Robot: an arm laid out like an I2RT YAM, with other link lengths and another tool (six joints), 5 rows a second.
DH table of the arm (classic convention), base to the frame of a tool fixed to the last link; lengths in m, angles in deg. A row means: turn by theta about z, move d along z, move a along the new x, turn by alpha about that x. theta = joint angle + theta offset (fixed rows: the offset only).
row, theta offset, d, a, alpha
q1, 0, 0.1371, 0.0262, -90
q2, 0, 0, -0.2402, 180
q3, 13.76, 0, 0.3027, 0
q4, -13.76, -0.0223, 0.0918, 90
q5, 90, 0.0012, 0, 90
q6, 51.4, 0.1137, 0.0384, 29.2
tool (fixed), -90, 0.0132, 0, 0
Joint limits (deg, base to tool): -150..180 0..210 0..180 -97..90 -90..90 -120..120
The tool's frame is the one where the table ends.
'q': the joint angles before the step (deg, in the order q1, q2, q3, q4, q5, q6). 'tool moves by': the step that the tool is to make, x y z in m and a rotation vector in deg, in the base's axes. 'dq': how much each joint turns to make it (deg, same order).
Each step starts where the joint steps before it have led.
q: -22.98 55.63 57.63 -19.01 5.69 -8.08
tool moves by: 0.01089 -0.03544 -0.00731 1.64 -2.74 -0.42
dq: -5.91 4.40 0.23 5.87 -6.01 1.04
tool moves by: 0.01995 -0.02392 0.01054 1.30 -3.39 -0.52
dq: -2.31 6.40 4.77 3.97 -2.43 2.30
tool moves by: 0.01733 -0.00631 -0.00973 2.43 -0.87 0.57
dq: 0.02 4.21 1.62 2.21 -1.12 2.34
